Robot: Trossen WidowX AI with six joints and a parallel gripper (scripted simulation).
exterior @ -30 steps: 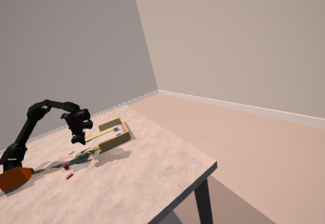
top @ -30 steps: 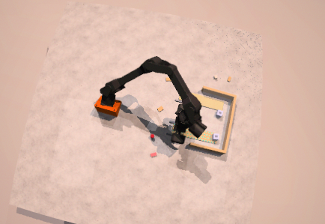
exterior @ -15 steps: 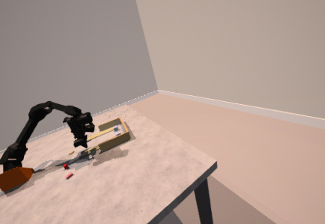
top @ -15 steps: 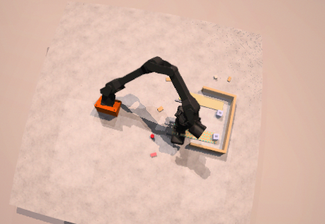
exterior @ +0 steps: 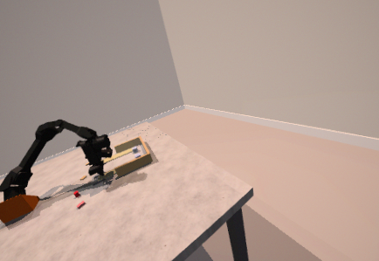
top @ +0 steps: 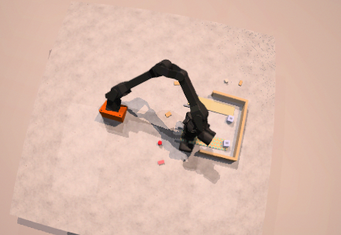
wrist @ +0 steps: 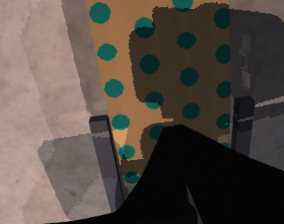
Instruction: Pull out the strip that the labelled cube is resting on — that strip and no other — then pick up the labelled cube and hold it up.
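Now: gripper tip 9 cm short of the dotted strip, 1 cm to the left of it and 1 cm above it. Round my gripper tip: pink block 11 cm behind, 14 cm to the right; then small tan block 10 cm behind, 10 cm to the left, 1 cm below.
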